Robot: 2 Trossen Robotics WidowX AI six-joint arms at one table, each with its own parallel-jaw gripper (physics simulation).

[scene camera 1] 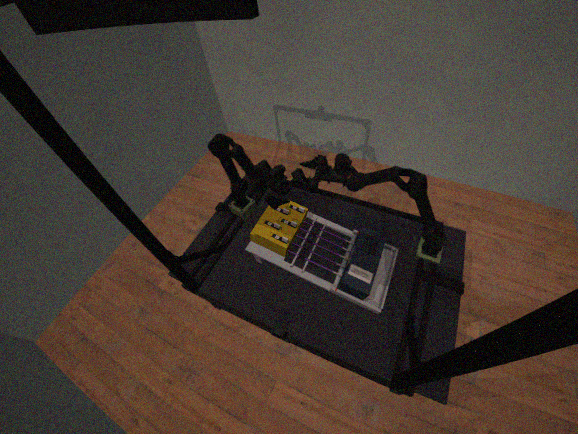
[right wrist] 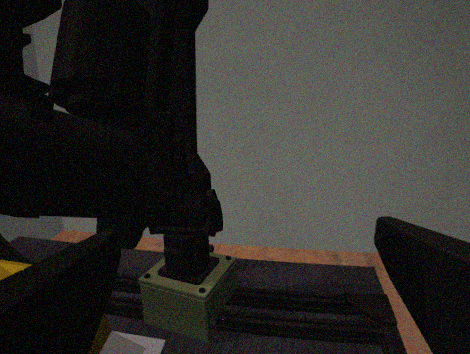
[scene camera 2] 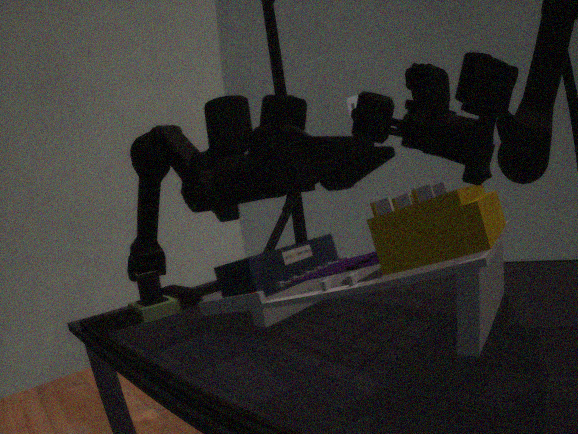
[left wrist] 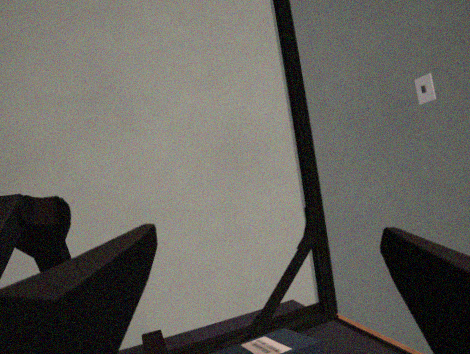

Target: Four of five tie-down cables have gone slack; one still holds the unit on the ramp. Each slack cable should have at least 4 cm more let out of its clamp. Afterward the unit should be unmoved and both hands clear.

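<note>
The yellow clamp block (scene camera 1: 267, 242) (scene camera 2: 425, 235) (right wrist: 12, 269) stands at the high end of the pale ramp (scene camera 1: 315, 279) (scene camera 2: 467, 310), with several grey-and-black clamps (scene camera 2: 402, 201) on top. Purple cables (scene camera 2: 367, 260) run from it to the dark blue unit (scene camera 1: 357, 287) (scene camera 2: 272, 272) (left wrist: 300, 340) lower on the ramp; their slack is too small to tell. My left gripper (left wrist: 269, 237) is open and empty, raised beyond the block in scene camera 1. My right gripper (scene camera 2: 382, 157) (right wrist: 248, 236) is open and empty, above the ramp's level, apart from block and cables.
The two arms are close together behind the ramp in scene camera 1. Green arm bases (scene camera 1: 429, 250) (scene camera 2: 155, 307) (right wrist: 175, 310) stand on the dark table (scene camera 1: 300, 320) (scene camera 2: 300, 380). Black frame posts (scene camera 1: 100, 175) (left wrist: 305, 150) rise at its edges.
</note>
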